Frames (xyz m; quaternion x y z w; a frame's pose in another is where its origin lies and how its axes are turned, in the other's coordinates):
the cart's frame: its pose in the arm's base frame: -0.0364 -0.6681 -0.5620 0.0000 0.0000 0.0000 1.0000
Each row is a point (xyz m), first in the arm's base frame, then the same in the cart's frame.
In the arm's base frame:
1: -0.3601 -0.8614 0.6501
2: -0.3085 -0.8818 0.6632
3: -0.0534 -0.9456 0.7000
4: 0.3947 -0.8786 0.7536
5: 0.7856 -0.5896 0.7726
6: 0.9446 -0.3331 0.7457
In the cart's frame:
1: -0.3237 -0.1933 1.2121
2: -0.2721 -0.2137 1.2252
3: -0.0170 -0.2775 1.2620
4: 0.4311 -0.2105 1.3156
5: 0.8220 0.0785 1.3346
6: 0.9810 0.3350 1.3077

